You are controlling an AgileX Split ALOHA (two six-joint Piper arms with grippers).
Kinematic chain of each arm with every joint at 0, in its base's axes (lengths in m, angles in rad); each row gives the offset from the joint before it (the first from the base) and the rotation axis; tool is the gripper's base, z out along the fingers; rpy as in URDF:
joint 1: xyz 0 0 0.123 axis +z
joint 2: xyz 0 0 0 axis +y
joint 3: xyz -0.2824 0 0.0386 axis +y
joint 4: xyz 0.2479 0 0.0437 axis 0.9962 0 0.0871
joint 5: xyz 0 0 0 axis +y
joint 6: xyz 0.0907 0 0.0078 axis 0.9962 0 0.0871
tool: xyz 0 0 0 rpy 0 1.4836 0
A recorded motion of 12 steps. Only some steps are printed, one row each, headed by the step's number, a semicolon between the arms.
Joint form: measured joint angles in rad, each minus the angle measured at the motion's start. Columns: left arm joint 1, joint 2, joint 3, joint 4, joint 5, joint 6; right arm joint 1, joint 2, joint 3, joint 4, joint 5, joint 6.
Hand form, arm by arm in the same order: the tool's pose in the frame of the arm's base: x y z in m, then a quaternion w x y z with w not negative. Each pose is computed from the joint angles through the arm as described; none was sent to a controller.
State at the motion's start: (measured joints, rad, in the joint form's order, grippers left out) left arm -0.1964 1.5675 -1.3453 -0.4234 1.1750 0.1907; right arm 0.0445 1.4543 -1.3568 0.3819 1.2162 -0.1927
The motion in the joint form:
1: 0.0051 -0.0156 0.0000 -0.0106 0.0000 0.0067; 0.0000 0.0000 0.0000 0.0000 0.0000 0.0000
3: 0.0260 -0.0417 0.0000 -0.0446 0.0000 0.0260; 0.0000 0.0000 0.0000 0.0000 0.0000 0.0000
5: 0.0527 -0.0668 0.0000 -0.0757 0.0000 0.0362; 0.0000 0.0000 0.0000 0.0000 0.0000 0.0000
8: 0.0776 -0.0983 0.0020 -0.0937 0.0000 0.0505; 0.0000 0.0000 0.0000 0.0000 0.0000 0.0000
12: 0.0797 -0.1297 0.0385 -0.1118 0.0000 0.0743; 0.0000 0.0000 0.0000 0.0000 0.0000 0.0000
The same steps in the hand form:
1: 0.2981 -0.0937 0.3181 0.13516 0.13299 0.95962 -0.20779; 0.2855 0.0446 0.3478 0.18154 -0.08026 0.96459 0.17368
3: 0.2946 -0.0892 0.3274 0.15173 0.12988 0.95448 -0.22152; 0.2855 0.0446 0.3478 0.18154 -0.08026 0.96459 0.17368
5: 0.2914 -0.0828 0.3362 0.16787 0.12034 0.95015 -0.23357; 0.2855 0.0446 0.3478 0.18154 -0.08026 0.96459 0.17368
8: 0.2863 -0.0760 0.3457 0.18664 0.11611 0.94589 -0.23870; 0.2855 0.0446 0.3478 0.18154 -0.08026 0.96459 0.17368
12: 0.2772 -0.0756 0.3452 0.18751 0.12351 0.94321 -0.24484; 0.2855 0.0446 0.3478 0.18154 -0.08026 0.96459 0.17368

